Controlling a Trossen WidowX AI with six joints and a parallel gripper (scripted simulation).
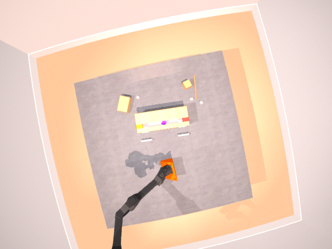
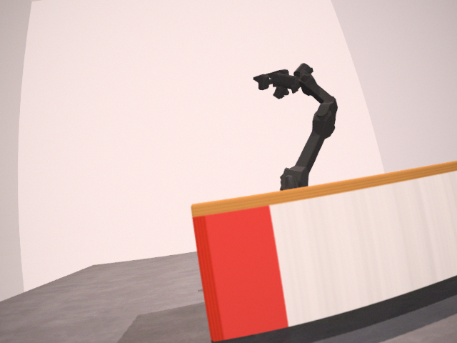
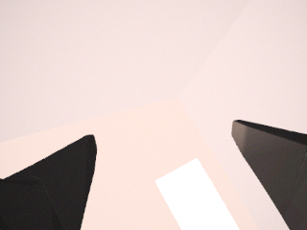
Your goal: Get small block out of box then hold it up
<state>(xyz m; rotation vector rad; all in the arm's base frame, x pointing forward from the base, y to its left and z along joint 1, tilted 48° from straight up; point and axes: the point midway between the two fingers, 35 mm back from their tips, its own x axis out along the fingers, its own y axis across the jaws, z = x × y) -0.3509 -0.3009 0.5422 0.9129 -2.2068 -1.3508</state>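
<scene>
Now: gripper tip 69 cm short of the purple block, 63 cm above it and 25 cm to the left of it. Also, from my gripper tip: thin orange stick (90 cm ahead, 71 cm below, 58 cm to the right); then clear-fronted box (68 cm ahead, 65 cm below, 24 cm to the right).
</scene>
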